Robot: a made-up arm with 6 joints. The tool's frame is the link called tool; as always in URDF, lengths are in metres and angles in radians. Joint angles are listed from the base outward.
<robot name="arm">
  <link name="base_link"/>
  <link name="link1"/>
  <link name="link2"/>
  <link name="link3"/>
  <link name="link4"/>
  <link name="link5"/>
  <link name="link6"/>
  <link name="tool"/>
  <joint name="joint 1" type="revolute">
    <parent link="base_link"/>
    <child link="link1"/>
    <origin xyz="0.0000 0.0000 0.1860" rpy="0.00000 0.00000 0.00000"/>
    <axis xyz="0 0 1"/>
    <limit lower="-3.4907" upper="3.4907"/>
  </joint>
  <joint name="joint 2" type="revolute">
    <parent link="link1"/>
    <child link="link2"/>
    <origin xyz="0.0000 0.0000 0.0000" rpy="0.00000 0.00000 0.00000"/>
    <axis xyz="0 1 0"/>
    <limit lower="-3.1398" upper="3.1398"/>
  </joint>
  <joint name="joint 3" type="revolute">
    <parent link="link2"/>
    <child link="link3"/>
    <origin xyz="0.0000 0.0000 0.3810" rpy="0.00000 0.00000 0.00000"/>
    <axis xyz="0 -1 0"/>
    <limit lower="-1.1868" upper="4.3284"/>
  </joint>
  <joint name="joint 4" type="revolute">
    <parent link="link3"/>
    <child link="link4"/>
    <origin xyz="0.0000 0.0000 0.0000" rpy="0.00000 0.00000 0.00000"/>
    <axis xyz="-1 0 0"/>
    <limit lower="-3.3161" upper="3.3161"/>
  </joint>
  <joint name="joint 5" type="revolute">
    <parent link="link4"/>
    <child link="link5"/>
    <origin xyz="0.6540 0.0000 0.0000" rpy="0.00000 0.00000 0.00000"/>
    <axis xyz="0 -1 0"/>
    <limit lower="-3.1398" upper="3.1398"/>
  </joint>
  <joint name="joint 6" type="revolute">
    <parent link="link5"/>
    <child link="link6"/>
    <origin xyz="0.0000 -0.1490 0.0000" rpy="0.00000 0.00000 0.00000"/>
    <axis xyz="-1 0 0"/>
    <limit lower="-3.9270" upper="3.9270"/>
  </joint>
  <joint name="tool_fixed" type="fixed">
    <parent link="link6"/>
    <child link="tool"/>
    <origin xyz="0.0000 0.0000 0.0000" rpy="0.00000 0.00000 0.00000"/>
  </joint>
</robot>
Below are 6 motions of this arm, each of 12 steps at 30 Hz.
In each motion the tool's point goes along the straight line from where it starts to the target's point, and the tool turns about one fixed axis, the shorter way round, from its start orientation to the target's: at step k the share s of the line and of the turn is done. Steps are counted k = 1, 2, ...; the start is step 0. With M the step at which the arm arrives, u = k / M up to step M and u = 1 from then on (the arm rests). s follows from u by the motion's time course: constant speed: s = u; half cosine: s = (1 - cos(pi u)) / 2; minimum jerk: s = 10 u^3 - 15 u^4 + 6 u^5.
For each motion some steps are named. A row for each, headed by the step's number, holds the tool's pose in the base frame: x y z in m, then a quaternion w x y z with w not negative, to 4 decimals.
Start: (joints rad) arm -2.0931 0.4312 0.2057 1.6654 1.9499 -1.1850
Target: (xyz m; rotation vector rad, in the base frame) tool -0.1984 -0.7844 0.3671 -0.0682 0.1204 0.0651
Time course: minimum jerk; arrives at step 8
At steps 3, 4, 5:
3: -0.3458 -0.7422 0.4855 0.9972 -0.0605 0.0210 -0.0387
4: -0.3001 -0.7553 0.4488 0.9979 -0.0524 0.0332 -0.0166
5: -0.2544 -0.7684 0.4121 0.9980 -0.0442 0.0453 0.0055

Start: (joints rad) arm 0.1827 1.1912 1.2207 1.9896 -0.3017 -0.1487
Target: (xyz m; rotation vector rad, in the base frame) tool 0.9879 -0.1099 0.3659 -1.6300 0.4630 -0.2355
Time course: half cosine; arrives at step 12
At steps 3, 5, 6, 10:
3: 0.9776 0.1904 0.4655 0.6189 -0.7799 0.0230 -0.0907
5: 0.9803 0.1115 0.4393 0.6310 -0.7667 0.0709 -0.0945
6: 0.9819 0.0660 0.4242 0.6372 -0.7582 0.0986 -0.0966
10: 0.9871 -0.0863 0.3737 0.6539 -0.7250 0.1902 -0.1030

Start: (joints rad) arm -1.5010 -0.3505 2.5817 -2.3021 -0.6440 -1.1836
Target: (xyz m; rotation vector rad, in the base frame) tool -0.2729 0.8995 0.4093 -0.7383 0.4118 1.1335
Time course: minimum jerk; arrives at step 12
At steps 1, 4, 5, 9, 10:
1: 0.0455 0.7534 0.7863 0.8286 0.0764 0.1860 0.5225
4: -0.0200 0.7834 0.7087 0.8265 -0.0105 0.1895 0.5299
5: -0.0638 0.8035 0.6569 0.8217 -0.0685 0.1910 0.5326
9: -0.2398 0.8843 0.4485 0.7741 -0.2975 0.1904 0.5253
10: -0.2615 0.8943 0.4228 0.7652 -0.3249 0.1896 0.5224

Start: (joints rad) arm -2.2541 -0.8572 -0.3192 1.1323 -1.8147 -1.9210
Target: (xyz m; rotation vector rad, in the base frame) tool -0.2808 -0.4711 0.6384 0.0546 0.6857 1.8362
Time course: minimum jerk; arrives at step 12
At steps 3, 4, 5, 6, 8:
3: -0.1888 -0.1551 0.8607 0.4079 -0.0708 0.4305 0.8020
4: -0.1997 -0.1926 0.8343 0.4268 -0.0598 0.4149 0.8013
5: -0.2137 -0.2408 0.8004 0.4507 -0.0455 0.3945 0.7995
6: -0.2295 -0.2949 0.7624 0.4768 -0.0294 0.3709 0.7964
8: -0.2593 -0.3971 0.6904 0.5241 0.0011 0.3249 0.7872

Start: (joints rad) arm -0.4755 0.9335 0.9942 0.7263 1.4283 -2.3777
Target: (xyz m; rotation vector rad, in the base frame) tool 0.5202 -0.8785 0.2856 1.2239 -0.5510 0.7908
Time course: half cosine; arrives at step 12
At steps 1, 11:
1: 0.7916 -0.5412 0.5466 0.6567 0.5145 -0.1548 0.5292
11: 0.5249 -0.8727 0.2901 0.7110 0.5515 -0.2469 0.3598

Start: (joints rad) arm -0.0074 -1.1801 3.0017 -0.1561 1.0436 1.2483
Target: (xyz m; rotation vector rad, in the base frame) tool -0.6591 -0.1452 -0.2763 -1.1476 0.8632 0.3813
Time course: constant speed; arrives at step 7
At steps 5, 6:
5: -0.6720 -0.1443 -0.2606 0.7265 -0.5169 0.4113 0.1893
6: -0.6656 -0.1447 -0.2684 0.7316 -0.5197 0.4022 0.1815

